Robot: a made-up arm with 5 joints. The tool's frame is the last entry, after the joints. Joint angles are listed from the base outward. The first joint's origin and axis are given. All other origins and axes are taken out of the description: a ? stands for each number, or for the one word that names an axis. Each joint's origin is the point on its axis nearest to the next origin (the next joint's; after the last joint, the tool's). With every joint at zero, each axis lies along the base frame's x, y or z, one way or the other. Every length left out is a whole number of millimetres.
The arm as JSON. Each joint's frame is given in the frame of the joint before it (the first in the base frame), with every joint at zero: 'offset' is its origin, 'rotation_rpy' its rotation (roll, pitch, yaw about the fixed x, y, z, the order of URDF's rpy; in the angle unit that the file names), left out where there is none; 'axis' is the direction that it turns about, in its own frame. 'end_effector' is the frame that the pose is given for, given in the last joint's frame.
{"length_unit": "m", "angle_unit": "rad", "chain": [
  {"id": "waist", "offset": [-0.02, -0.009, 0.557], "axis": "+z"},
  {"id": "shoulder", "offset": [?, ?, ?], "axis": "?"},
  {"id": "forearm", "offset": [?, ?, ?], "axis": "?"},
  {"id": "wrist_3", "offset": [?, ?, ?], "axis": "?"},
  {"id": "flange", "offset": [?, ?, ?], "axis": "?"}
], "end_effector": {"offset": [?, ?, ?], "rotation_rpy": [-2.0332, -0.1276, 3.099]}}
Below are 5 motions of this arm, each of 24 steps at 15 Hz.
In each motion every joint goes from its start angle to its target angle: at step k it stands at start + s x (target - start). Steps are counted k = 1, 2, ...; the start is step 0. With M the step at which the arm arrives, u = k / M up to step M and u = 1 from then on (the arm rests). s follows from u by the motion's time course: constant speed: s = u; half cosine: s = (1 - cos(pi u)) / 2; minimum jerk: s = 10 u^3 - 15 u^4 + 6 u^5.
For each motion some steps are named. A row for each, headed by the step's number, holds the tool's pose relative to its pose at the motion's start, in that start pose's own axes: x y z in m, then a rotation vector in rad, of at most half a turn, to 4 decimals.
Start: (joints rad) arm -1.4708 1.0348 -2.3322 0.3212 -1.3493
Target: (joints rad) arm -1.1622 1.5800 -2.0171 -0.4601 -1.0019
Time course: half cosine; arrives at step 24
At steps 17, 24:
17: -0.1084 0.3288 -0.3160 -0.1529 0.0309 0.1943
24: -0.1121 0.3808 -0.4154 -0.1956 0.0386 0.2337

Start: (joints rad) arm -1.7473 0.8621 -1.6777 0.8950 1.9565
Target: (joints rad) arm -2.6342 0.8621 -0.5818 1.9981 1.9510
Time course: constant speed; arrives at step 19
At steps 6, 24:
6: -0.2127 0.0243 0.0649 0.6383 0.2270 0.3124
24: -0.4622 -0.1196 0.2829 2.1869 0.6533 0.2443

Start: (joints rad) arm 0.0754 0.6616 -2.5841 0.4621 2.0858
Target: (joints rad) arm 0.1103 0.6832 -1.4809 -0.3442 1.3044
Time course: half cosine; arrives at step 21
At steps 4, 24:
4: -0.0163 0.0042 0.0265 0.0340 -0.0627 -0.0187
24: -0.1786 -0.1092 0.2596 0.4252 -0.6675 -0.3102

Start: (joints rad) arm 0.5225 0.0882 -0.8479 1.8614 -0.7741
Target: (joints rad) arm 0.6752 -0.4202 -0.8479 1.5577 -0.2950
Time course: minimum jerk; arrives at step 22
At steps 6, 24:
6: 0.0162 0.0112 -0.0172 0.0733 0.0245 0.0893
24: 0.1375 0.1249 -0.1056 0.4275 0.0496 0.7730

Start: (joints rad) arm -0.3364 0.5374 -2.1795 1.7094 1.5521
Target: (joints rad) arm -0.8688 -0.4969 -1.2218 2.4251 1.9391
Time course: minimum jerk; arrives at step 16
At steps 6, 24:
6: -0.0643 -0.1424 0.1004 0.1437 0.2472 0.1130
24: -0.0301 -0.3400 0.4840 0.5513 0.8815 0.3652

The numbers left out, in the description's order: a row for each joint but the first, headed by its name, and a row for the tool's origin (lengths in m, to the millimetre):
shoulder: xyz -0.003 0.031 0.0, axis +y
forearm: xyz 0.084 0.0 0.527, axis +y
wrist_3: xyz 0.054 0.0 -0.297, axis +y
flange: xyz 0.052 0.0 -0.064, axis -z
tool: xyz 0.029 -0.029 0.0

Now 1 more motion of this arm.
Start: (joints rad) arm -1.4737 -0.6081 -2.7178 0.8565 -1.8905
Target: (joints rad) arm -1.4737 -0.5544 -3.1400 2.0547 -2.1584
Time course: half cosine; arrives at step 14
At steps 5, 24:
5: -0.0027 -0.0028 -0.0102 -0.2119 -0.1249 0.0191
24: -0.0106 -0.0288 -0.0694 -0.7244 -0.4592 0.1426

